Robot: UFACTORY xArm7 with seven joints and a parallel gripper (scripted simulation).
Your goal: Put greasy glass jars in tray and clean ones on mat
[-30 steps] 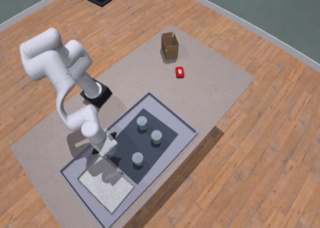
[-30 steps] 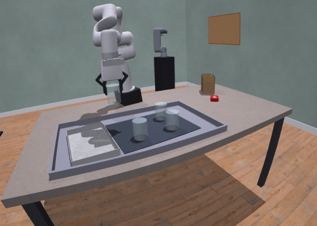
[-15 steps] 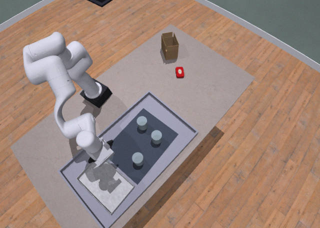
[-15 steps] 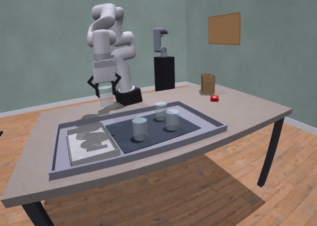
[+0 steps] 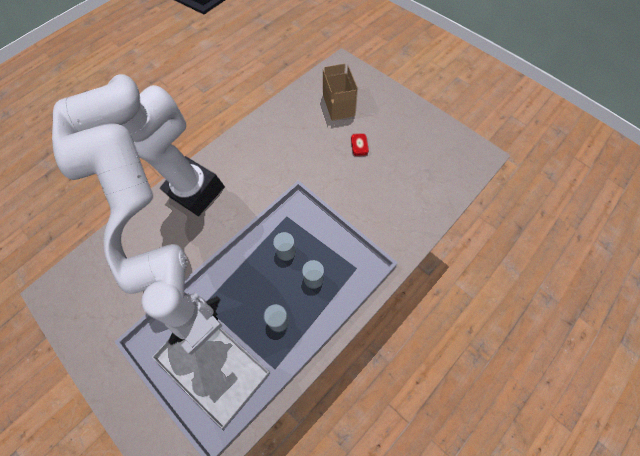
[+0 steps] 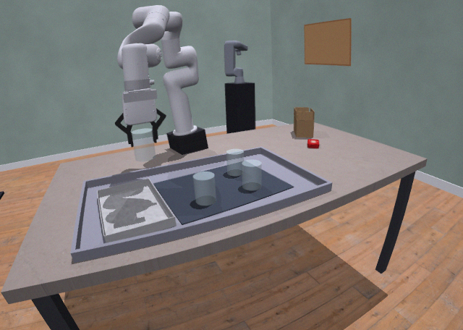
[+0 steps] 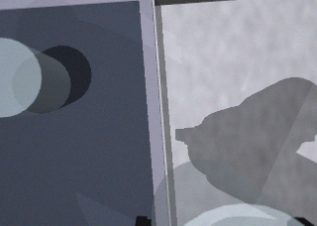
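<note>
The white tray lies 3 cm ahead of my hand, 8 cm to the right of it and 20 cm below it. The rest, counted from my hand: dark drying mat 4 cm ahead, 24 cm to the left, 21 cm below; then small red object 7 cm behind, 87 cm to the left, 19 cm below.
</note>
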